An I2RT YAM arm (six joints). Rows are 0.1 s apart.
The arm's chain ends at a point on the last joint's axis. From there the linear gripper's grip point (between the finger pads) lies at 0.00 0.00 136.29 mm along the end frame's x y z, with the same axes.
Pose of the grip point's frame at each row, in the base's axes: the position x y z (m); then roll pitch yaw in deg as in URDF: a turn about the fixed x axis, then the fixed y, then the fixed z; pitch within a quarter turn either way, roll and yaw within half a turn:
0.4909, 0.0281, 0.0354, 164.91, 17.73, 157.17
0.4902, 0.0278, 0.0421, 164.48, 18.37, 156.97
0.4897, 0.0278, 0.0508, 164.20, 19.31, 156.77
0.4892, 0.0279, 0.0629, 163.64, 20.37, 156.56
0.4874, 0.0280, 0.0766, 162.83, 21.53, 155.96
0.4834, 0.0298, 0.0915, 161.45, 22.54, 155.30
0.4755, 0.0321, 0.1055, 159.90, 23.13, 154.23
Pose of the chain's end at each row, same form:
0.4402, 0.0109, 0.1607, 164.91, 17.73, 157.17
0.4378, 0.0104, 0.1667, 164.48, 18.37, 156.97
0.4352, 0.0108, 0.1746, 164.20, 19.31, 156.77
0.4322, 0.0108, 0.1855, 163.64, 20.37, 156.56
0.4274, 0.0107, 0.1977, 162.83, 21.53, 155.96
0.4203, 0.0111, 0.2108, 161.45, 22.54, 155.30
0.4099, 0.0118, 0.2232, 159.90, 23.13, 154.23

